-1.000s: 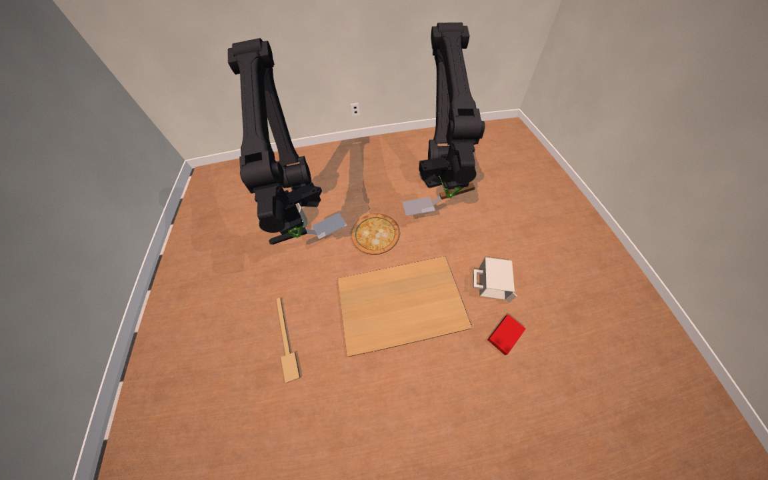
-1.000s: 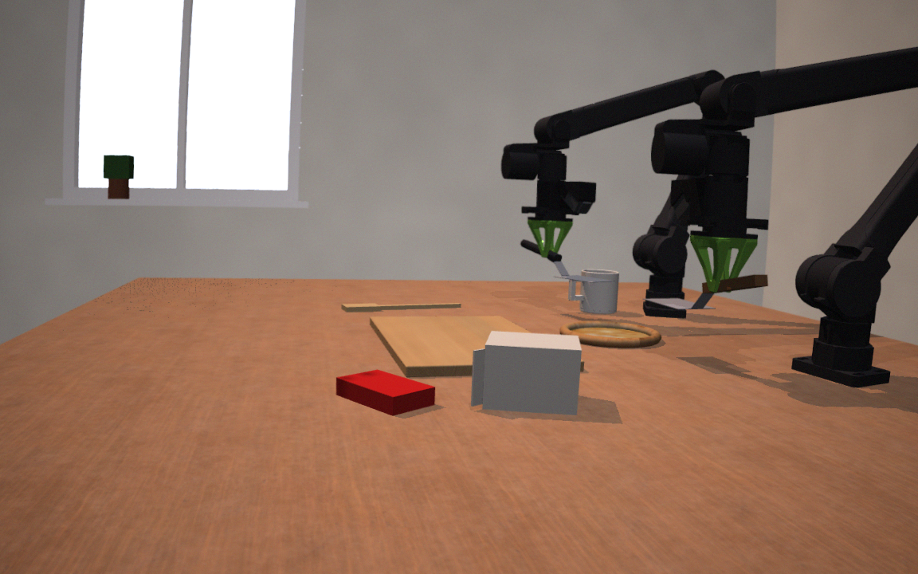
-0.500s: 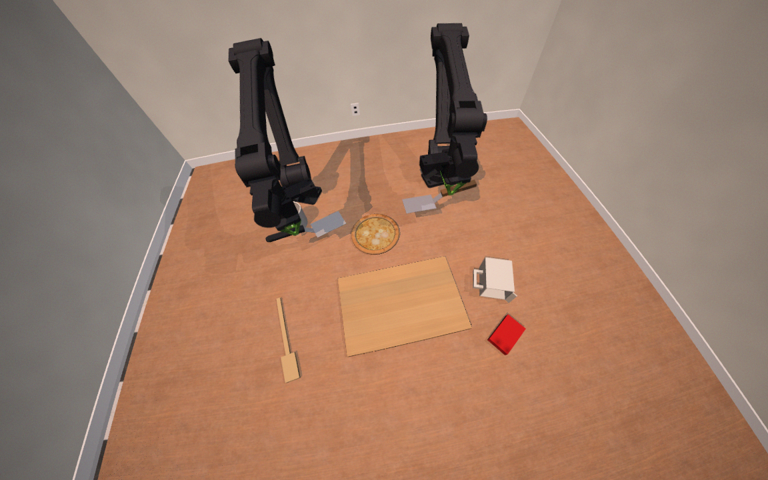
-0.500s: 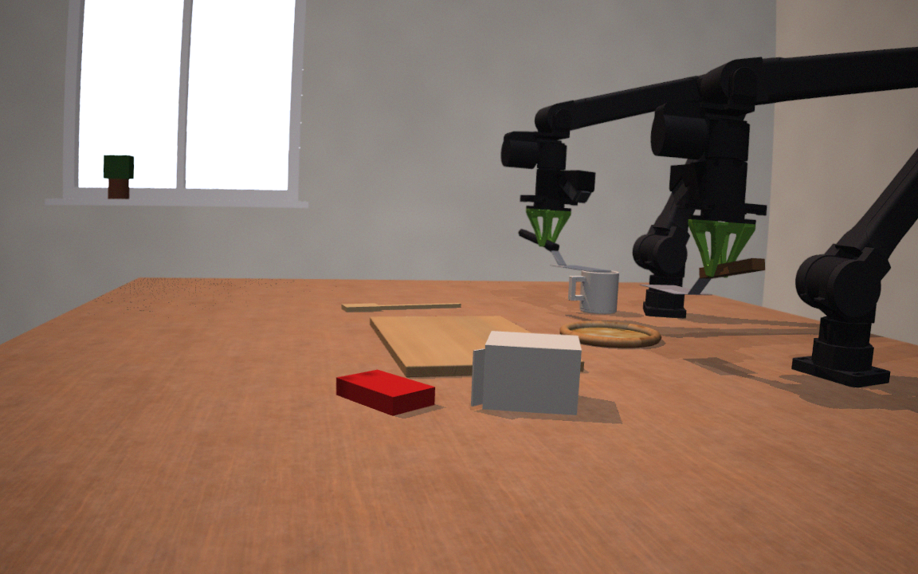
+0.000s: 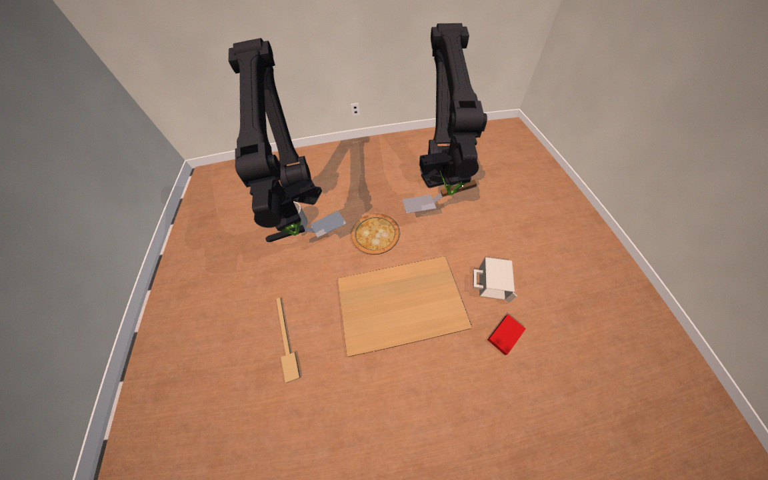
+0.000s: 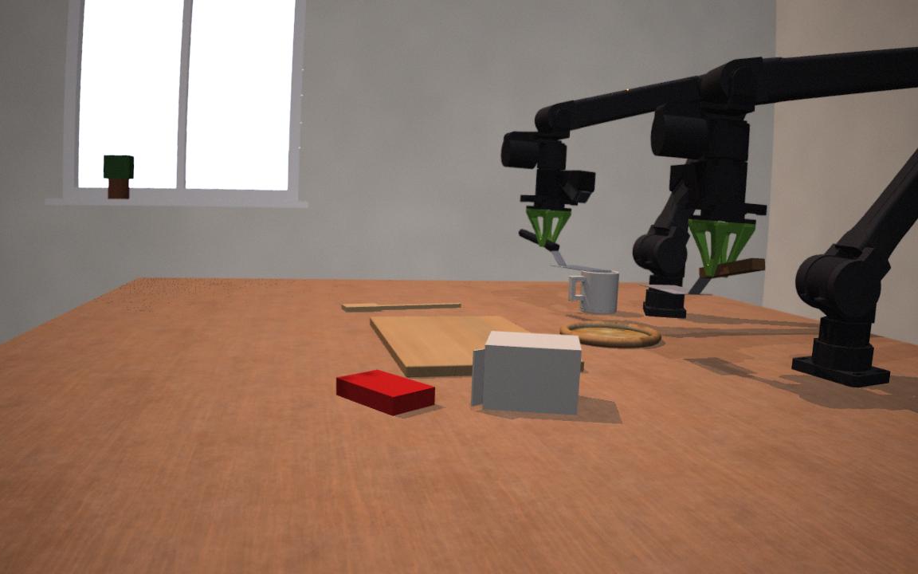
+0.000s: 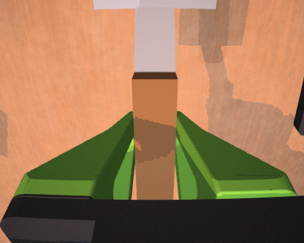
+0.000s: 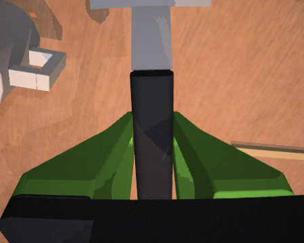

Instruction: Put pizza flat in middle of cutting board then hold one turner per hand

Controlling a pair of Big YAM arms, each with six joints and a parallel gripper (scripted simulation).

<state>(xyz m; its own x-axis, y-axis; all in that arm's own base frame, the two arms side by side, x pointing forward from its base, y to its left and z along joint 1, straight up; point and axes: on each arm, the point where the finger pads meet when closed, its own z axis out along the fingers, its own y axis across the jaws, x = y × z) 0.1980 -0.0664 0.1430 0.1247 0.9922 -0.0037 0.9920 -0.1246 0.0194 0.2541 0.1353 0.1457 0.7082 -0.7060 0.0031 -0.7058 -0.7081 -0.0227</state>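
Now: the brown-handled turner 4 cm to the right of my left hand and 2 cm below it. From my left hand the other things lie so: white boxy mug: 28 cm ahead, 11 cm below, 8 cm to the left; pizza: 26 cm to the right, 14 cm below, 4 cm ahead; cutting board: 30 cm ahead, 21 cm to the right, 14 cm below.
Right now my right hand is 1 cm to the right of the black-handled turner and 1 cm above it. Round my right hand: pizza: 4 cm behind, 24 cm to the left, 14 cm below; wooden spatula: 30 cm ahead, 6 cm to the right, 14 cm below; cutting board: 22 cm ahead, 29 cm to the left, 14 cm below.
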